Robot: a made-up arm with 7 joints.
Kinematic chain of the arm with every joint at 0, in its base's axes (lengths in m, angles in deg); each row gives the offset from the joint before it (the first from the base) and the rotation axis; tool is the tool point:
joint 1: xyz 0 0 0.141 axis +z
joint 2: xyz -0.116 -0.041 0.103 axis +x
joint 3: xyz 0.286 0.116 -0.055 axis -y
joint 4: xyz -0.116 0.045 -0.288 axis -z
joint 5: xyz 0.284 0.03 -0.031 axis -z
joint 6: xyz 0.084 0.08 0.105 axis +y
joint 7: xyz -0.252 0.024 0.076 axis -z
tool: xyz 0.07 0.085 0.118
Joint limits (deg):
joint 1: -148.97..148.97
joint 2: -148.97..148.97
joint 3: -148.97..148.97
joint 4: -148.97..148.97
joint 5: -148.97..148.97
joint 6: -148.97..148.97
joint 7: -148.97..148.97
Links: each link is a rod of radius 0.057 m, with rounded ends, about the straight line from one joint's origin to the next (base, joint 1, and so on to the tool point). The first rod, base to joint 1, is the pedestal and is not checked.
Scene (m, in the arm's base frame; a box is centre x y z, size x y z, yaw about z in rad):
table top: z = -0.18
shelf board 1: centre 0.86 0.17 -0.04 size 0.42 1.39 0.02 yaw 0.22
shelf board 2: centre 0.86 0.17 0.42 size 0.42 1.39 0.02 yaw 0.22
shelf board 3: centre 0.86 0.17 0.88 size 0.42 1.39 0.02 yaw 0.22
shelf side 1: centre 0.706 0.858 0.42 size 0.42 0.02 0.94 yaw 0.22
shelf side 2: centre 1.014 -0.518 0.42 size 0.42 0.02 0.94 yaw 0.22
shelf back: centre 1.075 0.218 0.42 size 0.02 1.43 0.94 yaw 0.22
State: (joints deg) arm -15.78 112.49 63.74 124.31 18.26 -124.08 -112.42
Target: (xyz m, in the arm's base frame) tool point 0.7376 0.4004 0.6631
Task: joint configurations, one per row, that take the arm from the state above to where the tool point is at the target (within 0.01 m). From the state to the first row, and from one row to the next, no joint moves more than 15 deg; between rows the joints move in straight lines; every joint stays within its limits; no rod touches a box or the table.
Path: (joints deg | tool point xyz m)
1: -14.05 109.74 57.98 127.27 18.74 -111.50 -110.84 | 0.6985 0.4058 0.2296
2: -12.32 106.98 52.21 130.22 19.21 -98.92 -109.26 | 0.6436 0.4024 0.2399
3: -10.59 104.23 46.45 133.18 19.69 -86.34 -107.68 | 0.5817 0.3896 0.2391
4: -8.86 101.47 40.69 136.14 20.16 -73.77 -106.10 | 0.5149 0.3670 0.2278
5: -7.13 98.72 34.93 139.10 20.64 -61.19 -104.52 | 0.4447 0.3343 0.2082
6: -10.18 113.40 32.57 142.39 20.71 -68.03 -108.40 | 0.4439 0.3739 0.3384
7: -13.23 128.08 30.22 145.68 20.77 -74.86 -112.29 | 0.4267 0.3721 0.4960
8: -16.27 142.76 27.87 148.97 20.84 -81.70 -116.18 | 0.3837 0.3212 0.6631
9: -17.17 140.35 38.68 148.85 22.91 -95.66 -116.21 | 0.4711 0.3653 0.6804
10: -18.07 137.94 49.48 148.73 24.99 -109.62 -116.24 | 0.5616 0.3946 0.6849
11: -18.97 135.53 60.29 148.62 27.06 -123.57 -116.27 | 0.6517 0.4066 0.6786
12: -19.87 133.13 71.10 148.50 29.13 -137.53 -116.31 | 0.7376 0.4004 0.6632

